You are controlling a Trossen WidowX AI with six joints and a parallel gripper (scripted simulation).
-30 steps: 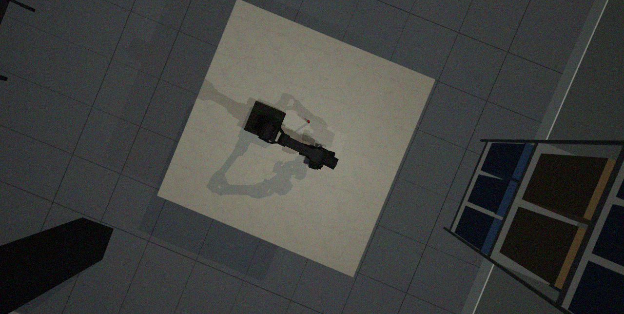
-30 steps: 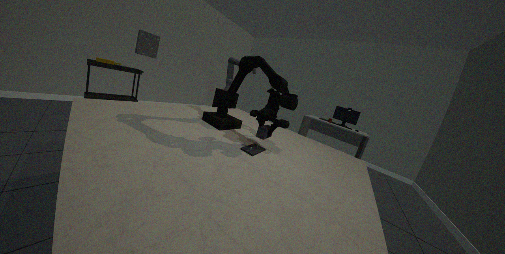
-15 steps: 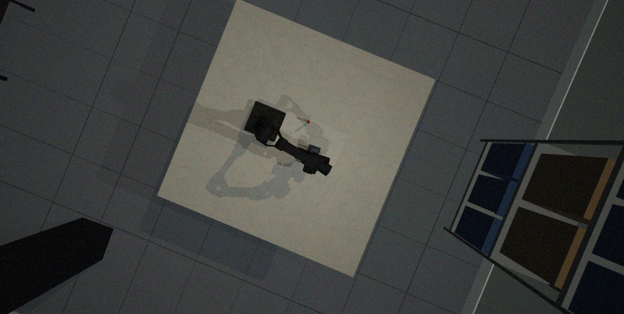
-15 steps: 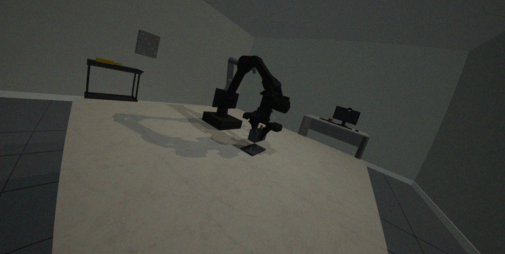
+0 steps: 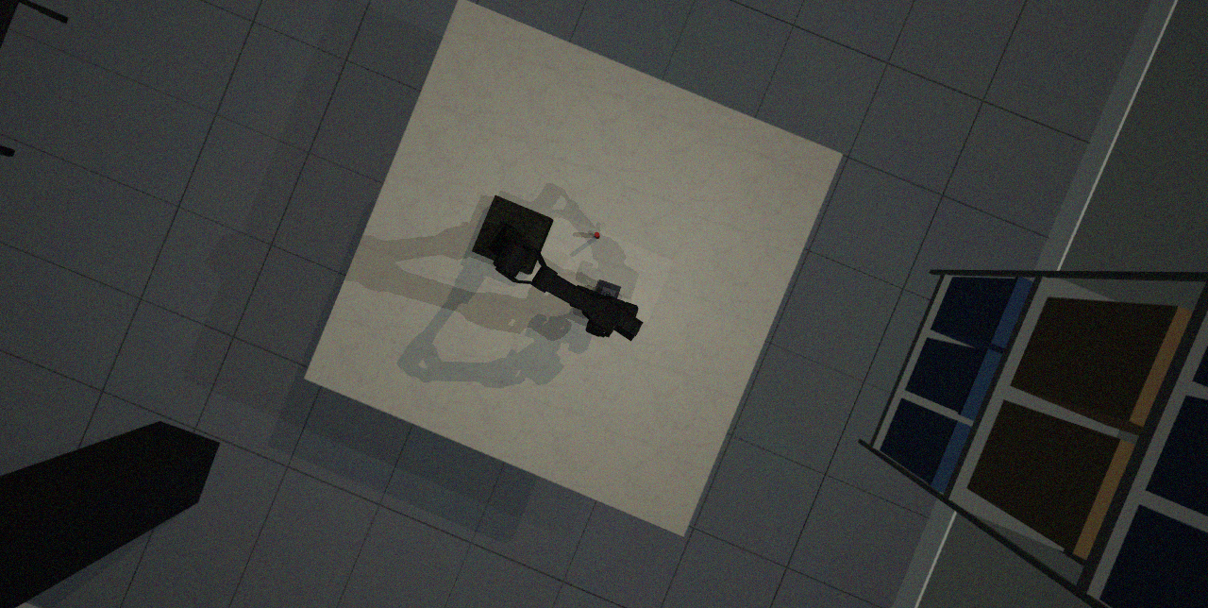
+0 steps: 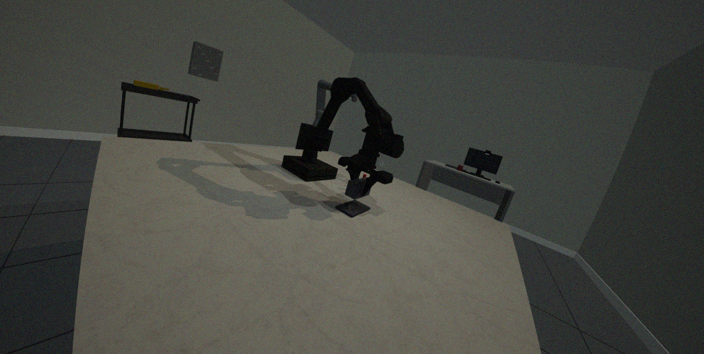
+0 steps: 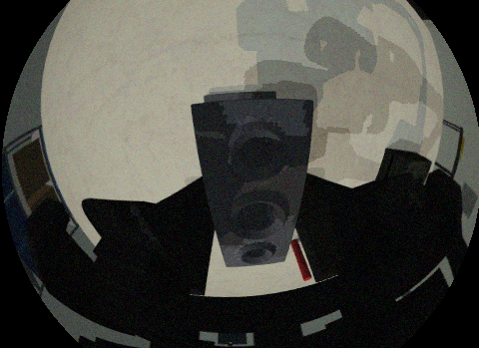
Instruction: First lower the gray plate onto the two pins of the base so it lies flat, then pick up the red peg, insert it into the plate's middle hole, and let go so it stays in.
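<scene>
My gripper tip is 50 mm above the dark base. Round my gripper tip: red peg (90 mm behind, 190 mm to the left, 20 mm below); then gray plate (30 mm above).
</scene>
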